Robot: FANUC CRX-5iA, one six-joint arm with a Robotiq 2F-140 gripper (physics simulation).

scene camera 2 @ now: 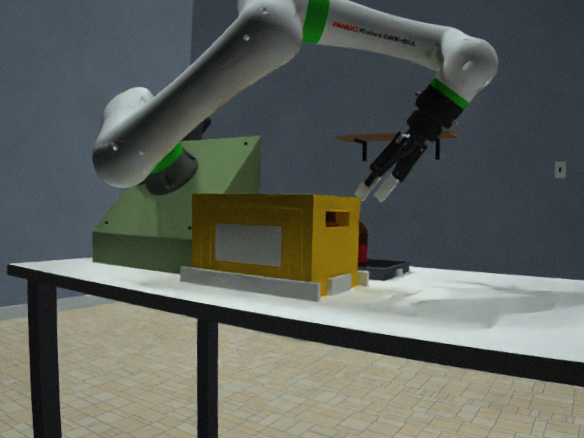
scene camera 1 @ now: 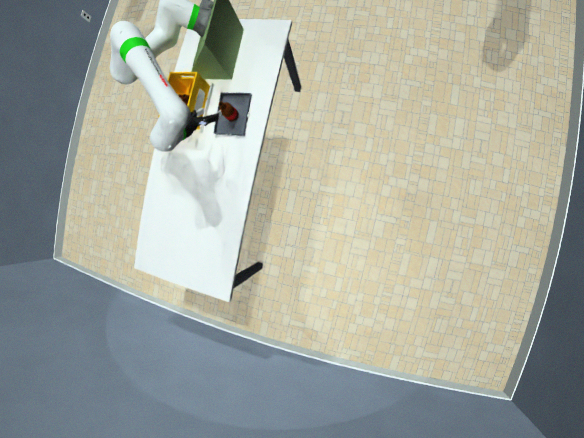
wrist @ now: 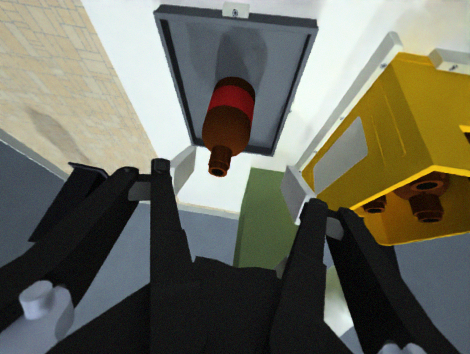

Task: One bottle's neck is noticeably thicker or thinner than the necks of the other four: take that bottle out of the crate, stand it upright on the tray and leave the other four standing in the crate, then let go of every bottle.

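Frame: origin at the arm's base, x left, y up, z ahead, level; centimetres.
Where they show: gripper, fingertip midpoint: (scene camera 2: 368, 198) (scene camera 1: 212, 111) (wrist: 239, 167); arm's base, link origin: (scene camera 2: 173, 175) (scene camera 1: 206, 23).
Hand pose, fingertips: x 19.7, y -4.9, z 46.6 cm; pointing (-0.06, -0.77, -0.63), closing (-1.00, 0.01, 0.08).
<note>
Things, the pixels of their top centre, and the offset from my fingertips. Level surfaces: height alone.
- brown bottle with a red band, top centre: (wrist: 217, 172) (scene camera 2: 353, 205) (scene camera 1: 220, 103) dx +2.2, dy -1.8, dz -5.5 cm
- dark grey tray, top centre: (wrist: 232, 108) (scene camera 2: 348, 261) (scene camera 1: 231, 112) dx +2.0, dy -15.3, dz -6.3 cm
- yellow crate, top centre: (scene camera 2: 276, 195) (wrist: 401, 223) (scene camera 1: 177, 94) dx -25.9, dy -0.3, dz -5.6 cm
- white table, surface height: dy -17.8 cm
A brown bottle with a red band (scene camera 1: 228, 111) (scene camera 2: 363, 245) (wrist: 227, 120) stands upright on the dark grey tray (scene camera 1: 240, 128) (scene camera 2: 390, 272) (wrist: 280, 45); the crate hides part of it in scene camera 2. My gripper (scene camera 2: 375, 191) (wrist: 239, 167) is open and tilted, its fingertips above the bottle's neck level and apart from the bottle. The yellow crate (scene camera 1: 184, 75) (scene camera 2: 340, 250) (wrist: 395, 145) stands beside the tray. Brown bottle necks (wrist: 427, 205) show inside it in the wrist view; the crate wall hides the rest, so I cannot count them or compare necks.
The green robot pedestal (scene camera 1: 220, 50) (scene camera 2: 220, 165) (wrist: 265, 215) stands behind the crate and tray. Low light-grey strips (scene camera 2: 250, 285) (wrist: 372, 72) edge the crate's foot. A wooden shelf (scene camera 2: 370, 136) hangs on the back wall. The white table (scene camera 1: 190, 240) bears the crate and tray.
</note>
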